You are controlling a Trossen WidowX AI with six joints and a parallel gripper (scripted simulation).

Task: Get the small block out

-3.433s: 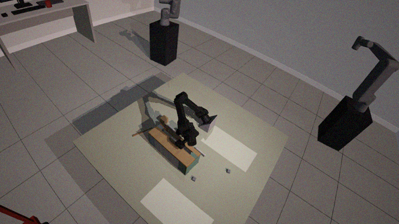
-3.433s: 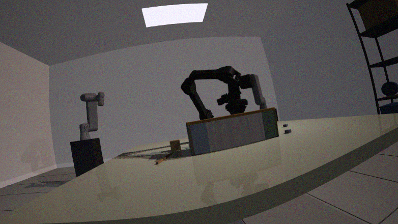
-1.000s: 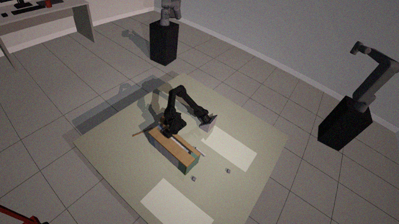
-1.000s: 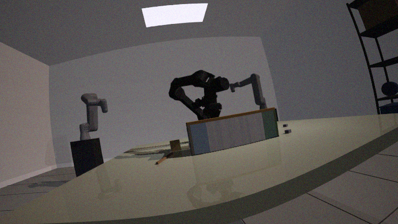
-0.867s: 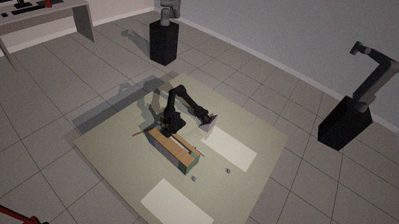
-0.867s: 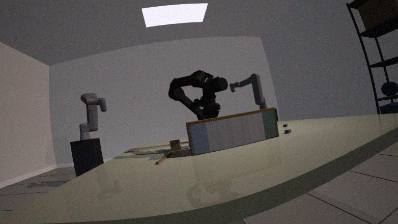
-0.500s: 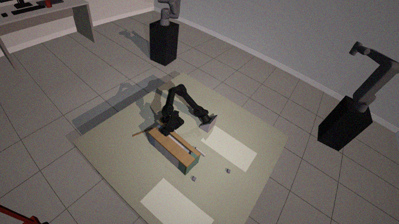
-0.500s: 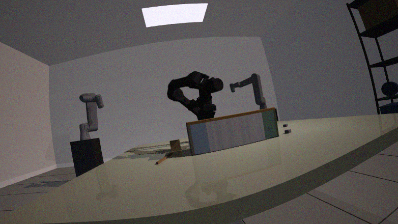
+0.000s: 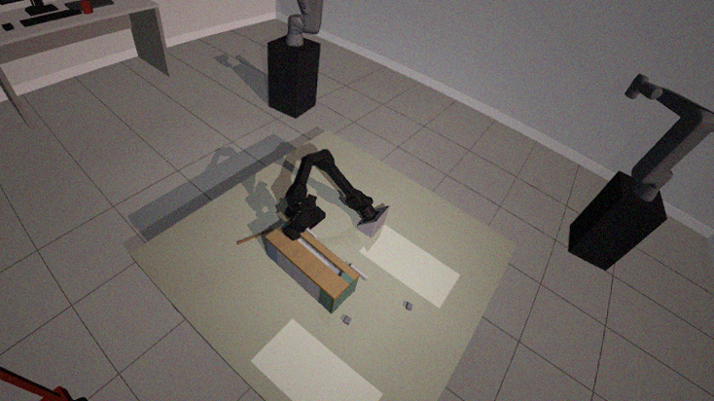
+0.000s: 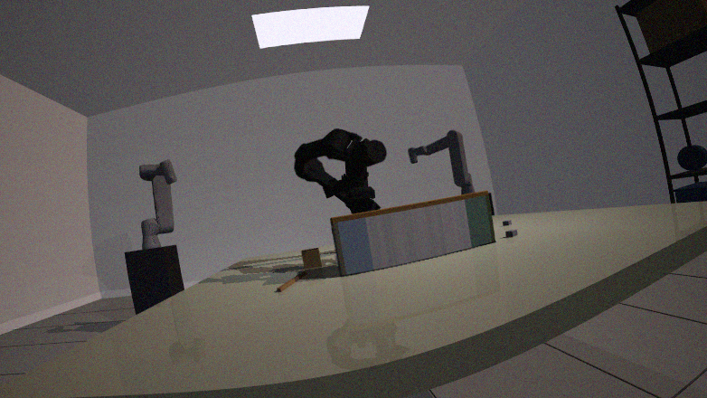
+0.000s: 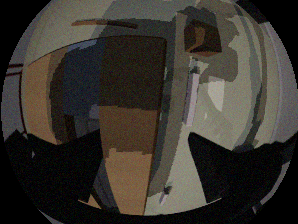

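The brown block is 3 cm ahead of my gripper tip, 3 cm to the right of it and 2 cm below it. Also, from my gripper tip: long box: 5 cm ahead, 11 cm to the left, 3 cm below; thin wooden stick: 8 cm ahead, 20 cm to the right, 8 cm below.
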